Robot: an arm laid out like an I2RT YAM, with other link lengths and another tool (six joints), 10 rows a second.
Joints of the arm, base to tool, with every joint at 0 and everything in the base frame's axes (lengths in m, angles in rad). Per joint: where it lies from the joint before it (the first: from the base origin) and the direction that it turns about. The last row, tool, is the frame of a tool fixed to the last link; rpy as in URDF.
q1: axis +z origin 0 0 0.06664
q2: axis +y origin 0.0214 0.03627 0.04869
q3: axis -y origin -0.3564 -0.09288 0
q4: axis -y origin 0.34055 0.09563 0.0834
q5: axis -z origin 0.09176 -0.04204 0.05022
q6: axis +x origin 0.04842 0 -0.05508
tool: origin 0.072 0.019 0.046 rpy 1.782 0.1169 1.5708
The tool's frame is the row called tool.
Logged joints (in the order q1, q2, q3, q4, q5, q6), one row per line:
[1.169 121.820 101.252 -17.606 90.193 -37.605]
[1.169 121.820 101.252 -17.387 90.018 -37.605]
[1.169 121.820 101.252 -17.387 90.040 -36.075]
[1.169 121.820 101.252 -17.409 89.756 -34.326]
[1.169 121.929 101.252 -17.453 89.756 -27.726]
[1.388 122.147 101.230 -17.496 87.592 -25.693]
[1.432 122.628 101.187 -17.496 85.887 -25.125]
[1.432 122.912 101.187 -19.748 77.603 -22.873]
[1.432 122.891 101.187 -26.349 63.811 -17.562]
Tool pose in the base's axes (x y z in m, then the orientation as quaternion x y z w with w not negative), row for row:
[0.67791 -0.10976 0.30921 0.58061 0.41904 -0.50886 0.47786]
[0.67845 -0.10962 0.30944 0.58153 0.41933 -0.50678 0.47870]
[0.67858 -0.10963 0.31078 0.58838 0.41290 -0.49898 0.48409]
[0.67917 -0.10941 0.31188 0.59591 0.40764 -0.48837 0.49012]
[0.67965 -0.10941 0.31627 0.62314 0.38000 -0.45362 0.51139]
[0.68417 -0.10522 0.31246 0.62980 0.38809 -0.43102 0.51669]
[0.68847 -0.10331 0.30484 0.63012 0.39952 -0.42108 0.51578]
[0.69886 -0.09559 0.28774 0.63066 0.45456 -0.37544 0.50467]
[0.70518 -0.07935 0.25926 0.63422 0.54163 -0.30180 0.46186]
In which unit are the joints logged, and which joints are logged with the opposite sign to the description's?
The joints are logged in degrees. Opposite sign: none.
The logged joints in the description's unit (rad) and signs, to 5 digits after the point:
[0.02040 2.12616 1.76718 -0.30728 1.57416 -0.65633]
[0.02040 2.12616 1.76718 -0.30346 1.57111 -0.65633]
[0.02040 2.12616 1.76718 -0.30346 1.57149 -0.62963]
[0.02040 2.12616 1.76718 -0.30384 1.56654 -0.59910]
[0.02040 2.12806 1.76718 -0.30461 1.56654 -0.48391]
[0.02423 2.13187 1.76680 -0.30536 1.52877 -0.44843]
[0.02499 2.14026 1.76605 -0.30536 1.49901 -0.43851]
[0.02499 2.14522 1.76605 -0.34467 1.35443 -0.39921]
[0.02499 2.14485 1.76605 -0.45988 1.11371 -0.30651]

